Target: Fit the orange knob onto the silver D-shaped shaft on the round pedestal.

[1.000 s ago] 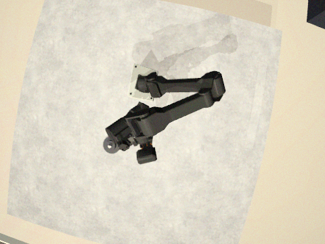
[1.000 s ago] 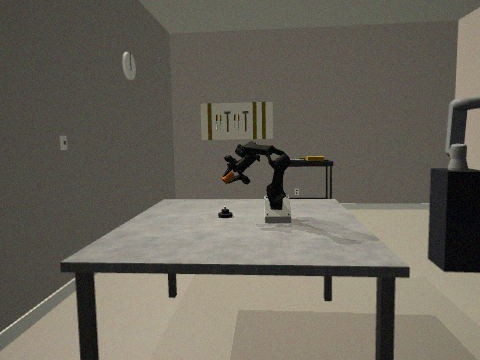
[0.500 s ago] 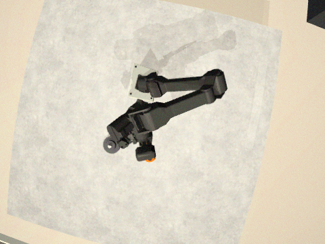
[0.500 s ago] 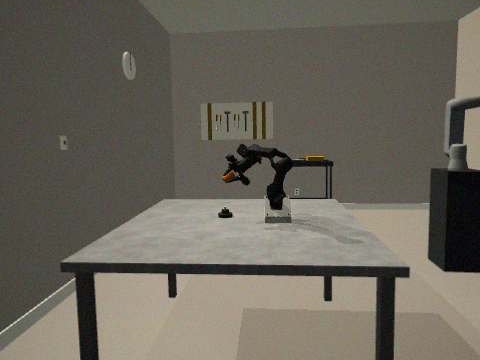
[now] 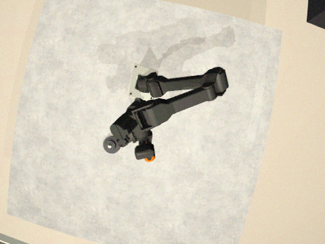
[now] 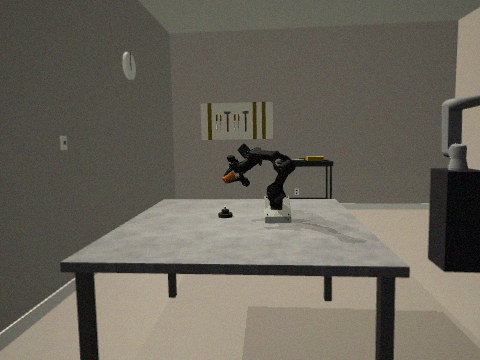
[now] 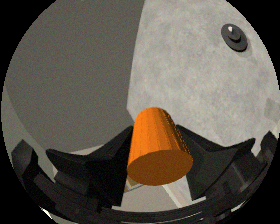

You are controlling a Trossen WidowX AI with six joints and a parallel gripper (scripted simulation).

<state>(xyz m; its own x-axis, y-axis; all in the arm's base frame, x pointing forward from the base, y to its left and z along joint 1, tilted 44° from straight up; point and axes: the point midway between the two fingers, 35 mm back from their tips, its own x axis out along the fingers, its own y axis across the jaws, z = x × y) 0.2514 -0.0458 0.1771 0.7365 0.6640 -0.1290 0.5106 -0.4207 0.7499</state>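
Right now my gripper tip is 22 cm above the round dark pedestal, 19 cm to the left of it and 4 cm short of it. Round my gripper tip: orange knob (3 cm behind, 2 cm above, 1 cm to the right).
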